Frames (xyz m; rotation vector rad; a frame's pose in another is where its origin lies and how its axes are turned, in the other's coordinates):
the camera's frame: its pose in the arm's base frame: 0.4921 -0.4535 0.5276 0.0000 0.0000 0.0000
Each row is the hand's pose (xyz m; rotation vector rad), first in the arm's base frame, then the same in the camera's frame.
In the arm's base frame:
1: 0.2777 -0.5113 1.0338 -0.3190 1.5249 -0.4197
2: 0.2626 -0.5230 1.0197 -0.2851 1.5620 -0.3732
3: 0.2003 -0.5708 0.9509 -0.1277 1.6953 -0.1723
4: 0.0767 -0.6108 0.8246 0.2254 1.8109 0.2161
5: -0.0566 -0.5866 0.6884 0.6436 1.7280 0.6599
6: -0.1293 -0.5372 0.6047 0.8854 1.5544 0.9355
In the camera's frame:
1: -0.2144 -0.0578 0.5062 -0.3190 1.5249 -0.4197
2: -0.2295 -0.0695 0.4921 -0.2851 1.5620 -0.3732
3: -0.2918 -0.1173 0.4233 -0.1277 1.6953 -0.1723
4: -0.4154 -0.1573 0.2970 0.2254 1.8109 0.2161
5: -0.5487 -0.1331 0.1608 0.6436 1.7280 0.6599
6: -0.6214 -0.0837 0.0771 0.8854 1.5544 0.9355

